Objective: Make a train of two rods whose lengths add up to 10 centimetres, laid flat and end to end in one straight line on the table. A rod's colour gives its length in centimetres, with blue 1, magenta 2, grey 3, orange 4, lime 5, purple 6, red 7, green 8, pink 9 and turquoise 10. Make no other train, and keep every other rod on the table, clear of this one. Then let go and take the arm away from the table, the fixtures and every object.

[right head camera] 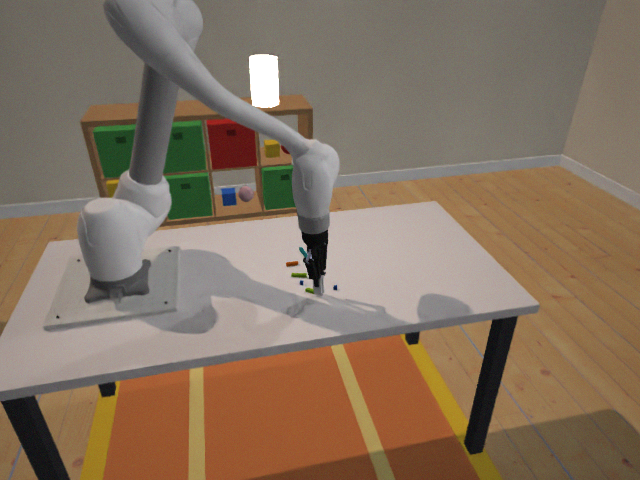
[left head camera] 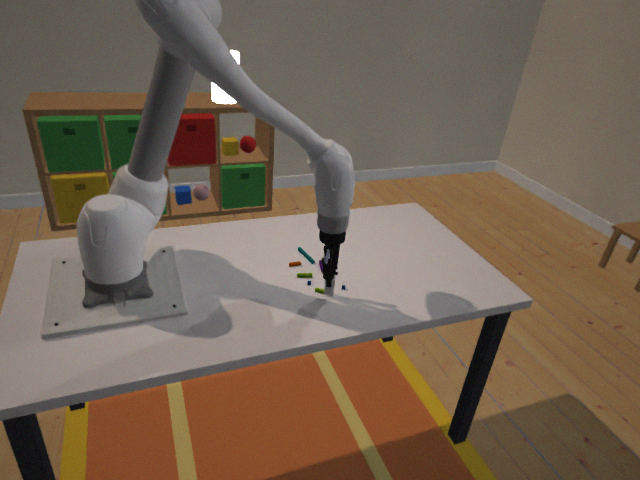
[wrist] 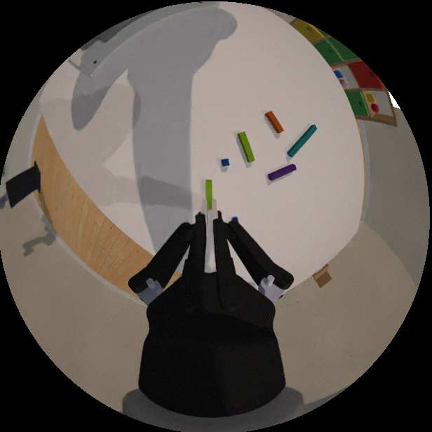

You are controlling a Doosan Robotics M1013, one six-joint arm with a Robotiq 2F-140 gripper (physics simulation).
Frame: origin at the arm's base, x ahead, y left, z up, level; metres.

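Seen in the pictures: gripper, fingertip midpoint: (right head camera: 319, 292) (left head camera: 329, 292); arm's base, origin of the base link: (right head camera: 120, 281) (left head camera: 117, 284).
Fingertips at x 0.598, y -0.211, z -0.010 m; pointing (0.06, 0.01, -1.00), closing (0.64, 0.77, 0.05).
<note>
Pixels of each thing's top centre, then the offset from my fingertips to it.
- second lime rod, middle of its top: (left head camera: 304, 274) (right head camera: 299, 273) 0.039 m back, 0.112 m left, 0.004 m up
- turquoise, middle of its top: (left head camera: 306, 254) (right head camera: 305, 254) 0.011 m ahead, 0.225 m left, 0.004 m up
My gripper (left head camera: 329, 292) (right head camera: 318, 292) (wrist: 209, 206) is shut on one end of a lime rod (left head camera: 320, 290) (right head camera: 309, 290) (wrist: 209, 187), low at the table top; the rod's other end sticks out from the fingers. A second lime rod (left head camera: 304, 275) (right head camera: 298, 274) (wrist: 246, 147) lies flat, apart from the held rod and at an angle to it in the wrist view. The end of the held rod between the fingertips is partly hidden.
A blue rod (left head camera: 309, 282) (right head camera: 301, 282) (wrist: 225, 162) lies between the lime rods. Another blue rod (left head camera: 343, 287) (right head camera: 334, 287) (wrist: 235, 219) is close beside the fingers. Orange (left head camera: 294, 264) (right head camera: 292, 263) (wrist: 274, 122), turquoise (left head camera: 306, 255) (right head camera: 303, 252) (wrist: 302, 141) and purple (wrist: 282, 172) rods lie farther back.
</note>
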